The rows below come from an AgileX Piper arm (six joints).
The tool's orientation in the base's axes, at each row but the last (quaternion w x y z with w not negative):
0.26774, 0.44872, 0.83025, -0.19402
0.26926, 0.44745, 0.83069, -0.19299
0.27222, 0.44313, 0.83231, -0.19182
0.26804, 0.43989, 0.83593, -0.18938
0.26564, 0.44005, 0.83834, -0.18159
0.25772, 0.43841, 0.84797, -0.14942
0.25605, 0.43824, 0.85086, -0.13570
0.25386, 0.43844, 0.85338, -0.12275
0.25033, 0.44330, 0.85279, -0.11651
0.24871, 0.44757, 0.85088, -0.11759
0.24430, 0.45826, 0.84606, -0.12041
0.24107, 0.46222, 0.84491, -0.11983
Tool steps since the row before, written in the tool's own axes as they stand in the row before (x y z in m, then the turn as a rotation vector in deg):
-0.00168, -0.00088, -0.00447, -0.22, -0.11, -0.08
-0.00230, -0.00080, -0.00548, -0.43, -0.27, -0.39
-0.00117, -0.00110, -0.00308, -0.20, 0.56, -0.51
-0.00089, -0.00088, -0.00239, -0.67, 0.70, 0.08
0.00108, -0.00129, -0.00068, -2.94, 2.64, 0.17
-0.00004, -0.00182, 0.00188, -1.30, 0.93, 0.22
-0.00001, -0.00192, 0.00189, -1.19, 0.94, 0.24
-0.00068, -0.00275, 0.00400, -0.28, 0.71, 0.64
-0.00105, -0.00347, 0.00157, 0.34, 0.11, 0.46
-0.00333, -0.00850, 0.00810, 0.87, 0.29, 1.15
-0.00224, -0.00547, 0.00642, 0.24, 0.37, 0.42
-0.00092, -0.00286, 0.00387, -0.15, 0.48, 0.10
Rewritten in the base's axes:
-0.00119, 0.00098, 0.00460, -0.02, -0.15, 0.21
-0.00114, 0.00119, 0.00577, -0.14, -0.20, 0.59
-0.00126, 0.00040, 0.00321, 0.42, 0.46, 0.48
-0.00099, 0.00028, 0.00249, 0.92, -0.09, 0.29
-0.00178, 0.00035, -0.00002, 3.64, -0.53, 1.46
-0.00090, -0.00197, -0.00147, 1.46, -0.44, 0.53
-0.00096, -0.00198, -0.00155, 1.42, -0.37, 0.45
-0.00060, -0.00380, -0.00303, 0.92, -0.05, -0.38
-0.00181, -0.00341, -0.00085, 0.07, 0.11, -0.57
-0.00281, -0.01063, -0.00531, 0.19, 0.29, -1.43
-0.00159, -0.00736, -0.00440, 0.33, 0.20, -0.48
-0.00083, -0.00387, -0.00289, 0.50, 0.11, 0.00

